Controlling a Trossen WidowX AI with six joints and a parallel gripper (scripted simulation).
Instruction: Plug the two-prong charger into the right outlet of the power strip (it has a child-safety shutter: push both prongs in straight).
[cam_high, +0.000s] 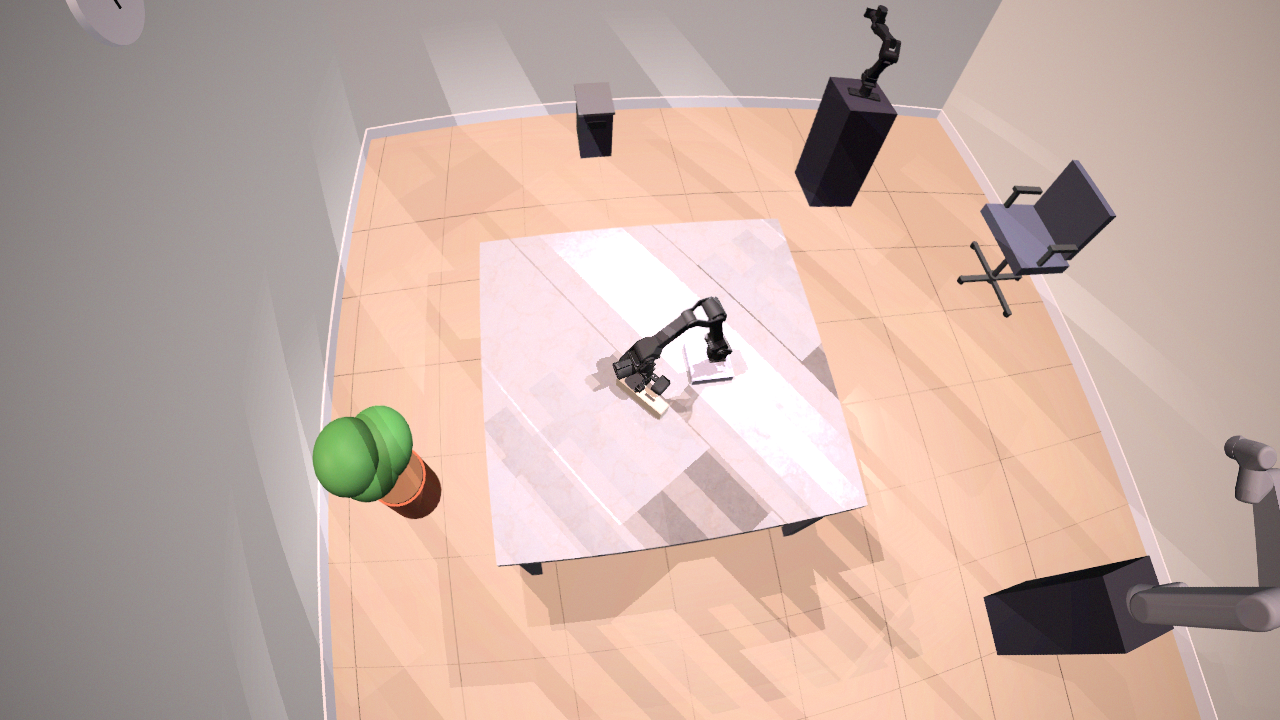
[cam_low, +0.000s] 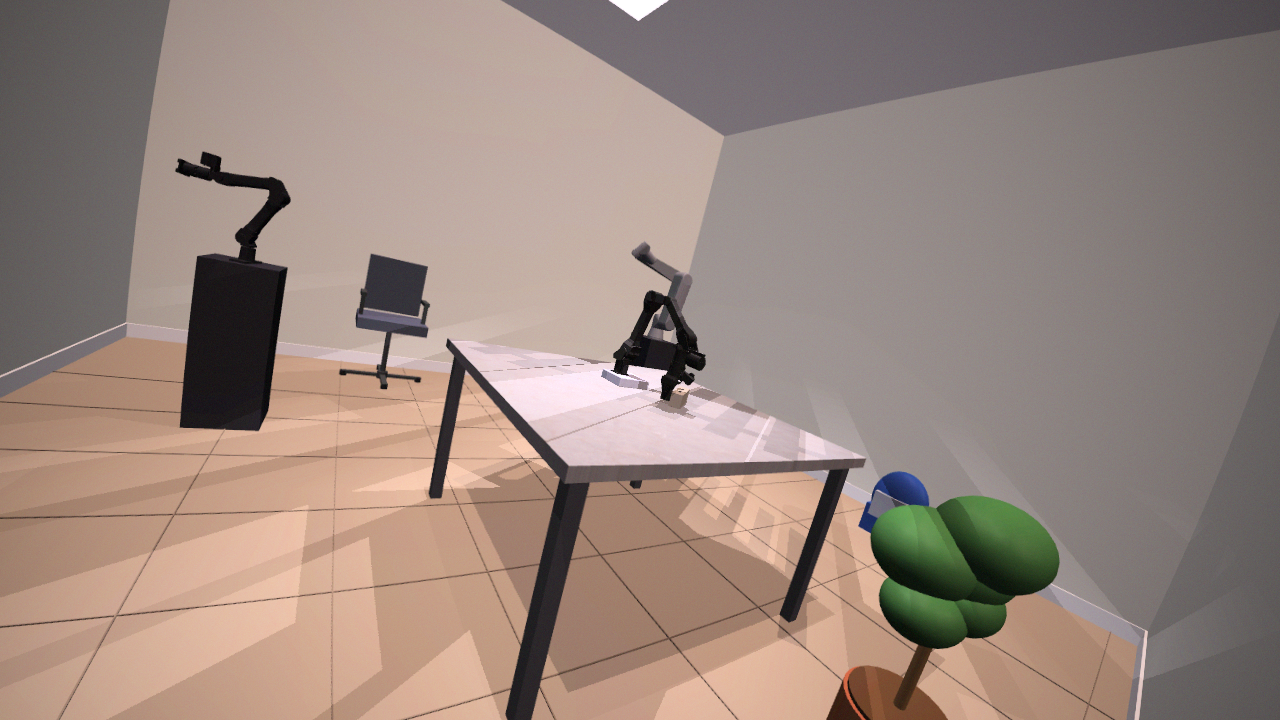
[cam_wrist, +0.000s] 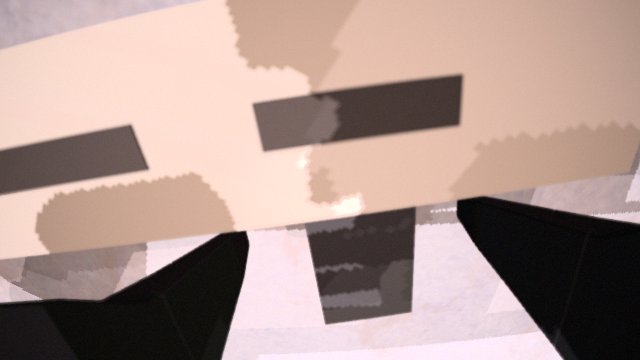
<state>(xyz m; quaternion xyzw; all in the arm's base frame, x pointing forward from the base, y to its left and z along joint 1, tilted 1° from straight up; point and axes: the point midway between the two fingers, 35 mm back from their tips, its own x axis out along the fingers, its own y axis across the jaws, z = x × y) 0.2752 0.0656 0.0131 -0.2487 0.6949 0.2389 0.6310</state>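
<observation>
The two-prong charger is 1 cm to the left of my gripper tip, 1 cm ahead of it and 1 cm above it.
</observation>
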